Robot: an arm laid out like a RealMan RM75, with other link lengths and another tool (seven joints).
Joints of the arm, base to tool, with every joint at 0 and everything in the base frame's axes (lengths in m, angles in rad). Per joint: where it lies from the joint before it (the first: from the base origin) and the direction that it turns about. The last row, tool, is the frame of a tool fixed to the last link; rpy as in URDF.
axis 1: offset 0.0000 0.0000 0.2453 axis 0 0 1
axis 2: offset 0.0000 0.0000 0.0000 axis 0 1 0
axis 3: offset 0.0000 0.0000 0.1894 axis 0 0 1
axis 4: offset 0.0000 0.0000 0.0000 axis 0 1 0
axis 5: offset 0.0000 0.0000 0.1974 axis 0 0 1
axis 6: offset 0.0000 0.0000 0.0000 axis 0 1 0
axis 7: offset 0.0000 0.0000 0.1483 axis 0 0 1
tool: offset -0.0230 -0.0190 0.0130 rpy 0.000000 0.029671 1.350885
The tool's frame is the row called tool.
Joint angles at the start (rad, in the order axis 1, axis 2, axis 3, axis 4, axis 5, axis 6, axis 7):
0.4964 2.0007 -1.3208 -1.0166 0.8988 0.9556 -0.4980
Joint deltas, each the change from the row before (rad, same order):
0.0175 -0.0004 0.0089 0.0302 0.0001 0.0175 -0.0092
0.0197 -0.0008 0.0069 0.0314 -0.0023 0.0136 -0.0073
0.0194 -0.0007 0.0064 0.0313 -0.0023 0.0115 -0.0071
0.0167 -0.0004 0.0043 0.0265 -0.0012 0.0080 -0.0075
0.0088 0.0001 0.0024 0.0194 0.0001 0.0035 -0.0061
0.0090 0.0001 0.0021 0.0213 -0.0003 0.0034 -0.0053
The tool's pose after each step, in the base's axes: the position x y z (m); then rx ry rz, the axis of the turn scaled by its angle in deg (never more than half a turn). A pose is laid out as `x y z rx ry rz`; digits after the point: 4 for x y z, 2 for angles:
0.2119 0.3876 0.0413 -51.30 147.26 34.58
0.2132 0.3871 0.0371 -51.23 148.04 32.70
0.2144 0.3866 0.0329 -51.14 148.75 30.93
0.2150 0.3862 0.0293 -51.25 149.26 29.48
0.2164 0.3854 0.0266 -51.12 149.65 28.50
0.2183 0.3842 0.0236 -50.87 150.09 27.42

